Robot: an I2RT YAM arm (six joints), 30 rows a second.
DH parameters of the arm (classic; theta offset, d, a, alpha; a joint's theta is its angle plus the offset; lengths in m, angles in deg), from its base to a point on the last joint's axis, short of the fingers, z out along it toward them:
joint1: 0 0.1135 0.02 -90
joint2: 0 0 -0.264 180
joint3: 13.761 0 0.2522 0
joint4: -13.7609 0 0.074 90
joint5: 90 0 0 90
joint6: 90 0.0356 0 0
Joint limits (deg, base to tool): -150..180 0..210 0..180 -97..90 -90..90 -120..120
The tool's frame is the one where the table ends.
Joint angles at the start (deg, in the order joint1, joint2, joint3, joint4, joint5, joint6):
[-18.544 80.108 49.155 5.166 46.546 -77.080]
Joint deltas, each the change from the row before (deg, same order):
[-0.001 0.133 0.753 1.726 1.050 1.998]
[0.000 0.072 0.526 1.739 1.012 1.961]
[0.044 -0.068 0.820 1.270 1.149 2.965]
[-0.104 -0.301 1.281 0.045 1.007 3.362]
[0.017 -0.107 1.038 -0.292 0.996 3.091]
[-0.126 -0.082 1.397 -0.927 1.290 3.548]
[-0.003 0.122 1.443 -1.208 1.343 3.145]
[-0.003 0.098 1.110 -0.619 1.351 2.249]
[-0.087 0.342 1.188 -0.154 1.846 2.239]
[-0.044 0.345 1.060 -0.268 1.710 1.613]
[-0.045 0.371 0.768 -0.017 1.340 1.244]
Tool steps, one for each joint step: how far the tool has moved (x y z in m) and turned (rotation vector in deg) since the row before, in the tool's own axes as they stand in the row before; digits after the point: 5 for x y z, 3 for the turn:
[-0.00094 -0.00703 -0.00001 1.804 0.636 3.716]
[-0.00088 -0.00587 -0.00003 1.686 0.572 3.593]
[-0.00111 -0.00738 -0.00065 1.699 0.603 4.588]
[-0.00078 -0.00928 -0.00078 1.350 0.656 4.634]
[-0.00135 -0.00620 -0.00060 0.899 0.665 3.753]
[-0.00143 -0.00735 -0.00006 0.936 1.100 4.007]
[-0.00231 -0.00585 -0.00004 0.758 1.114 3.236]
[-0.00207 -0.00493 -0.00007 0.945 0.995 2.572]
[-0.00261 -0.00487 0.00088 1.435 1.340 2.830]
[-0.00247 -0.00377 0.00074 1.262 1.237 2.000]
[-0.00203 -0.00223 0.00088 1.023 0.949 1.578]

